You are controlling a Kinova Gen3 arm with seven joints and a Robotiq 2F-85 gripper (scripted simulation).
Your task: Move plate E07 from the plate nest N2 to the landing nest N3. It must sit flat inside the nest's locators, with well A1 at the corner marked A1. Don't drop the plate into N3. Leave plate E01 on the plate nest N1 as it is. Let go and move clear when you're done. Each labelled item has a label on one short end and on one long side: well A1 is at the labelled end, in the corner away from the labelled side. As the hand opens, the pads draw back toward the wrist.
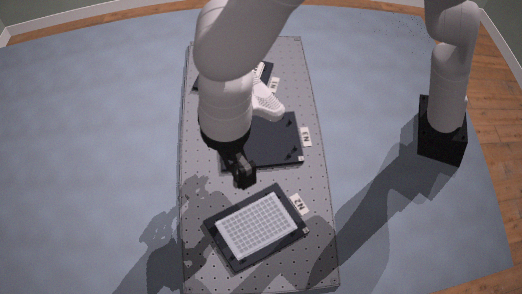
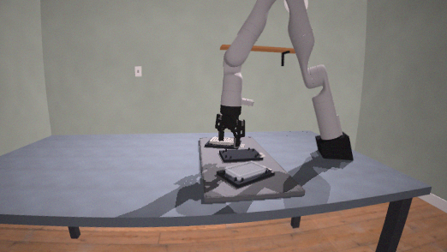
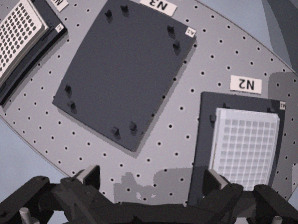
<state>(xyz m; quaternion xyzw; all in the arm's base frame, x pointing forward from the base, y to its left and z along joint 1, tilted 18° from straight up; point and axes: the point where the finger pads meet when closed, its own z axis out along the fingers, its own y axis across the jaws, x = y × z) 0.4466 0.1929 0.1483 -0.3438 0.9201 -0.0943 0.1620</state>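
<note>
Now: hand 70 mm past the plate, 90 mm to the right of it and 70 mm above it. The rest, counted from my hand: landing nest N3: 50 mm behind, 100 mm to the right, 80 mm below; N2 label: 140 mm behind, 30 mm to the left, 90 mm below; plate nest N2: 70 mm behind, 90 mm to the left, 80 mm below.
</note>
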